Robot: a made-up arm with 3 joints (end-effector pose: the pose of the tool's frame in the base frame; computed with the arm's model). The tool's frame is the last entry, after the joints.
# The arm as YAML. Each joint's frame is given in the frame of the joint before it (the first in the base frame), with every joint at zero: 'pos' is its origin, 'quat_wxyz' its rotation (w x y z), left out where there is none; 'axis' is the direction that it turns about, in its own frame. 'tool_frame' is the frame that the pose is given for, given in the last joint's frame.
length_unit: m
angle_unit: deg
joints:
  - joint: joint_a
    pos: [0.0, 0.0, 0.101]
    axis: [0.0, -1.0, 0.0]
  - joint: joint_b
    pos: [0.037, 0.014, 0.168]
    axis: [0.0, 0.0, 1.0]
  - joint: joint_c
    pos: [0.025, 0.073, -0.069]
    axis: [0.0, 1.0, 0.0]
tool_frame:
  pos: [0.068, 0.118, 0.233]
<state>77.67 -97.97 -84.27</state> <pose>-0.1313 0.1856 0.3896 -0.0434 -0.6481 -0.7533 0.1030</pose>
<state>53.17 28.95 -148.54</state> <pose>-0.0629 0.1063 -0.0902 -0.1848 0.9509 -0.1683 0.1823</pose>
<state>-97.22 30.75 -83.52</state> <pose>0.2204 0.0765 0.3065 0.2651 0.1150 -0.0017 0.9573</pose>
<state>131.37 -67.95 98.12</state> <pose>-0.2016 -0.1424 0.3318 0.5075 -0.2373 0.2339 0.7946</pose>
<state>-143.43 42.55 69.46</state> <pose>-0.0142 0.3353 -0.0553 -0.2183 -0.8937 -0.2898 0.2638</pose>
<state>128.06 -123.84 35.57</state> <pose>-0.2425 -0.2716 0.0069 0.8733 -0.3400 -0.1256 0.3255</pose>
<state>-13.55 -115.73 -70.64</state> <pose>0.3323 0.0863 0.2682 -0.5677 -0.2542 -0.6284 0.4673</pose>
